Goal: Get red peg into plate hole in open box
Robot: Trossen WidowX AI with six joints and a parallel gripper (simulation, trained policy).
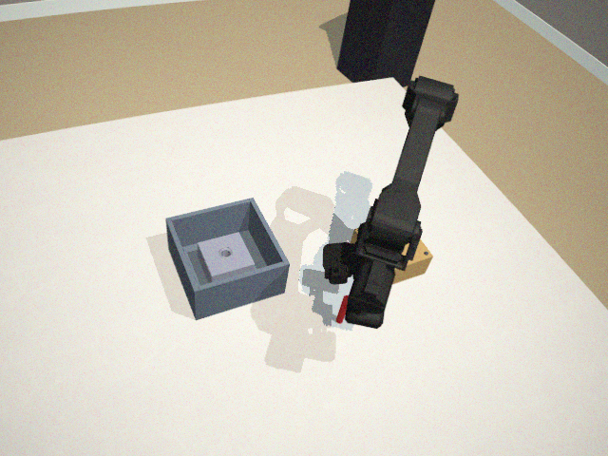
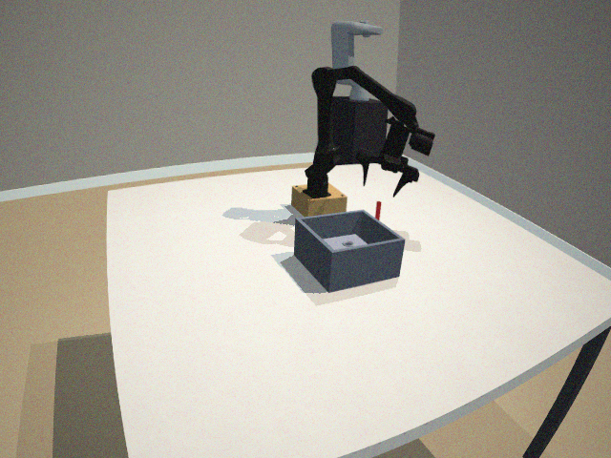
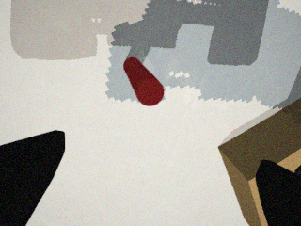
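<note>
The red peg lies 60 mm below my gripper tip, 20 mm ahead of it and 10 mm to the right of it. Round my gripper tip: grey-blue box: 230 mm to the right, 160 mm ahead, 80 mm below.
</note>
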